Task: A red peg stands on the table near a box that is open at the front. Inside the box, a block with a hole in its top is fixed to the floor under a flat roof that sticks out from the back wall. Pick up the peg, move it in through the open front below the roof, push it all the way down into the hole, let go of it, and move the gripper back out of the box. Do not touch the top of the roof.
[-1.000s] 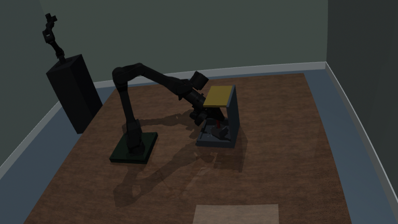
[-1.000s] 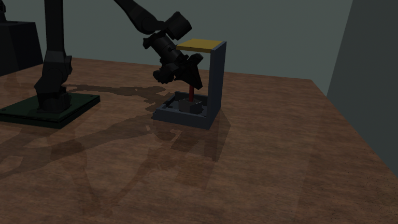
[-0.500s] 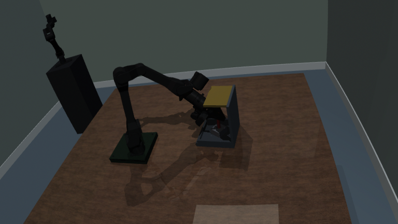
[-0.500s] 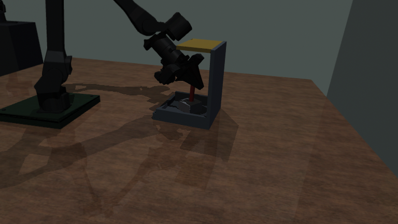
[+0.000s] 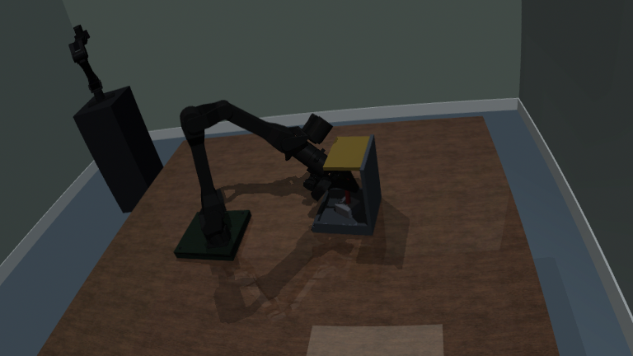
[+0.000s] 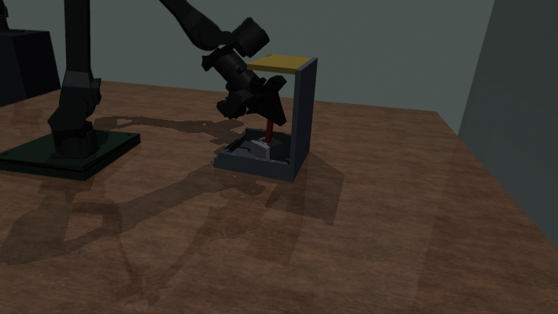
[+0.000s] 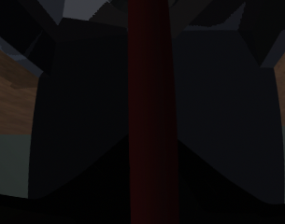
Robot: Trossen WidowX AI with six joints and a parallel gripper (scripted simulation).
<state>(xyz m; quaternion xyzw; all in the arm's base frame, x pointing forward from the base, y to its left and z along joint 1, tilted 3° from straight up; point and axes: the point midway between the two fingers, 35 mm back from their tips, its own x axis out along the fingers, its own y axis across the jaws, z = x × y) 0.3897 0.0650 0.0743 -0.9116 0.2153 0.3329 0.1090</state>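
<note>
My gripper tip is now 40 mm short of the back wall, 20 mm to the left of it and 30 mm below it. From my gripper tip the other things lie so: yellow roof (10 mm behind, 130 mm above); red peg (30 mm behind, 10 mm to the left, 10 mm below).
</note>
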